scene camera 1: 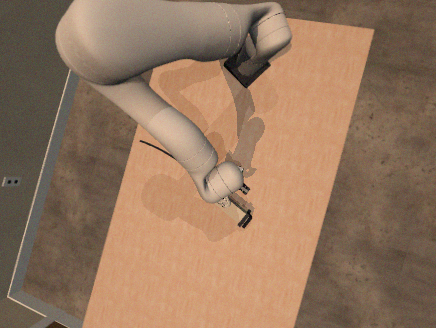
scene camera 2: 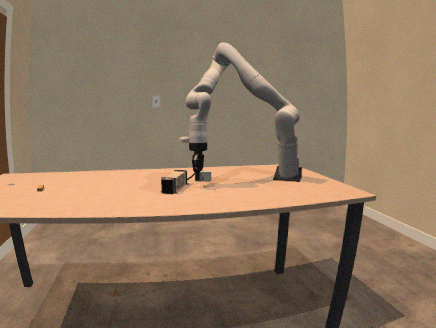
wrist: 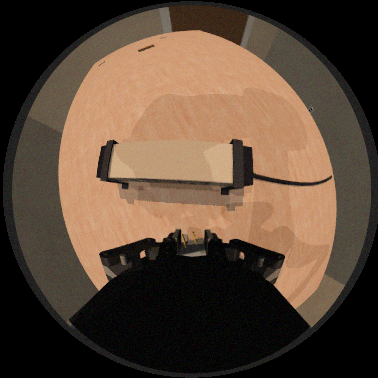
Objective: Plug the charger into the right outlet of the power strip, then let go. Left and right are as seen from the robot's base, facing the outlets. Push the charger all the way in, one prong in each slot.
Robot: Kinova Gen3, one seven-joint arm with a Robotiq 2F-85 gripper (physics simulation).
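Frame: origin at the arm's base, x ahead, y left, z up, level; metres.
Seen in the pictures: gripper, fingertip midpoint: (scene camera 2: pixel 198 180) (wrist: pixel 192 236); arm's base at its link origin: (scene camera 1: pixel 247 63) (scene camera 2: pixel 288 172).
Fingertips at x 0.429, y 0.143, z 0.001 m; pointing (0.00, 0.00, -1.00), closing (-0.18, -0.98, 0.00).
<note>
Offsets run from my fingertips to a thing's top centre. Level surfaces: height alone.
The power strip @(0.032 m up, 0.097 m ahead, 0.013 m left) (scene camera 1: pixel 239 212) (scene camera 2: pixel 175 181) (wrist: pixel 172 161) is a long beige block with black end caps. It lies on the table, and in the wrist view it runs left to right; its outlet slots cannot be made out. My gripper (scene camera 2: pixel 197 177) (wrist: pixel 192 236) is shut on the charger @(0.038 m up, 0.021 m back, 0.001 m left) (scene camera 2: pixel 206 176) (wrist: pixel 192 245), a small grey block. Its two gold prongs point toward the strip's long side in the wrist view, with a gap of table between prongs and strip. In scene camera 1 the arm's wrist mostly hides the gripper and charger.
A black cord (scene camera 1: pixel 156 147) (wrist: pixel 295 182) runs from one end cap across the table @(0.029 m down) (scene camera 1: pixel 280 150). A small orange-brown object @(0.015 m down, 0.723 m ahead, 0.082 m left) (scene camera 2: pixel 40 188) (wrist: pixel 146 48) lies far off on the table. The robot's base (scene camera 1: pixel 247 70) (scene camera 2: pixel 287 173) stands at the other end.
</note>
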